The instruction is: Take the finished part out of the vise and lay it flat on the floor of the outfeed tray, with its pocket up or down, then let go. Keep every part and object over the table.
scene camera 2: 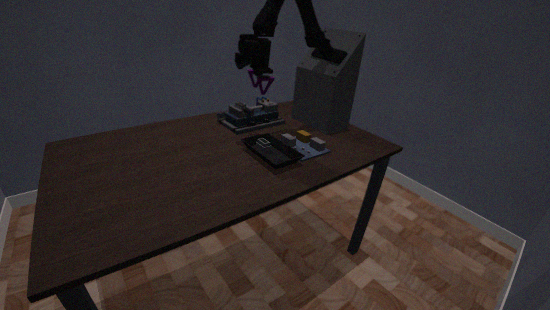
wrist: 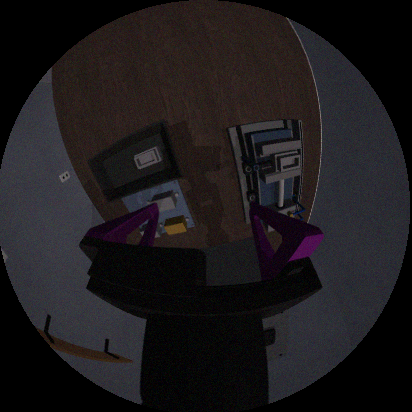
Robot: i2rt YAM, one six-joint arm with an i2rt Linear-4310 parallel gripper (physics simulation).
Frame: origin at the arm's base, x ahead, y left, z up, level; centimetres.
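Seen in the pictures: gripper, fingertip midpoint: [scene camera 2: 259, 90] [wrist: 203, 207]; arm's base at its link origin: [scene camera 2: 328, 54].
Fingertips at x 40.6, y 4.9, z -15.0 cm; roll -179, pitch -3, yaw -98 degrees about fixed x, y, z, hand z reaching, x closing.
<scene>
Offsets run from my fingertips to a thing's top centre. "*": to the spot under its first point.
The finished part {dx -0.2, dy -17.9, dz -10.6 cm} [wrist: 288, 162] is a small light-grey block with a rectangular pocket facing up, seated between the jaws of the vise {dx -7.2, dy -19.1, dz -12.2 cm} [wrist: 276, 148] [scene camera 2: 260, 124]. The vise is at the right in the wrist view and near the table's back edge in the scene view. The black outfeed tray [wrist: 117, 172] [scene camera 2: 276, 156] is at the left in the wrist view. A similar grey part {dx +3.0, dy +11.6, dz -17.4 cm} [wrist: 147, 158] [scene camera 2: 263, 142] lies flat inside it, pocket up. My gripper [wrist: 203, 207] [scene camera 2: 259, 88] is open and empty, above the table and the vise, with magenta fingers apart.
A blue board [wrist: 184, 199] [scene camera 2: 321, 151] adjoins the tray and carries a yellow block {dx -18.4, dy +10.4, dz -17.7 cm} [wrist: 175, 225] [scene camera 2: 303, 135], grey blocks [wrist: 165, 200] [scene camera 2: 317, 144] and small pegs. A tall grey pedestal [scene camera 2: 317, 95] stands at the back right, beside the vise. A blue wire-like piece {* dx -13.9, dy -24.7, dz -11.3 cm} [wrist: 299, 210] is at the vise's end.
</scene>
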